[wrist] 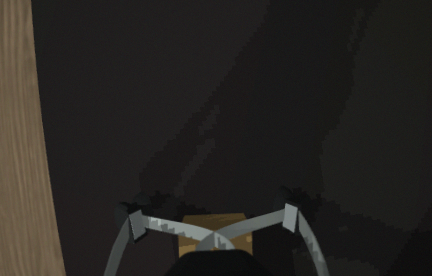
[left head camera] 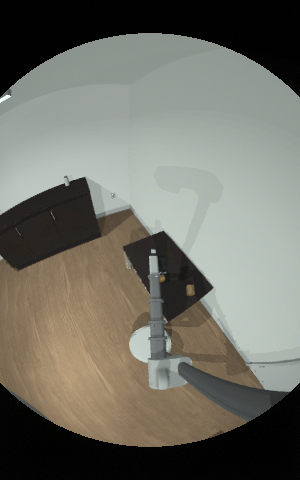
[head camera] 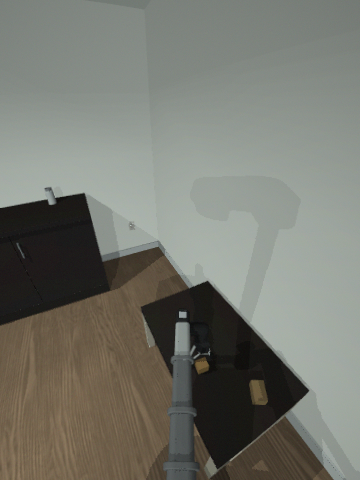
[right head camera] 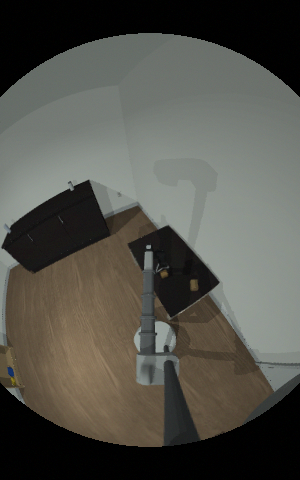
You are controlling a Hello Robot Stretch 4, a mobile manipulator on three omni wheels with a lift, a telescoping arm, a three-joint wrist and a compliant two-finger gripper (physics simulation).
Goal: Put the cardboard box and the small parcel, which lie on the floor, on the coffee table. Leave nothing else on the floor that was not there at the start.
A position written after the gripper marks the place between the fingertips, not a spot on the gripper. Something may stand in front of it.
In view: the gripper [wrist: 213, 205], a dark coffee table [head camera: 228, 423] and a dark cabinet [head camera: 57, 259].
The dark coffee table also shows in the wrist view [wrist: 207, 114], in the left head camera view [left head camera: 181, 271] and in the right head camera view [right head camera: 173, 291]. The dark cabinet is seen too in the right head camera view [right head camera: 70, 220].
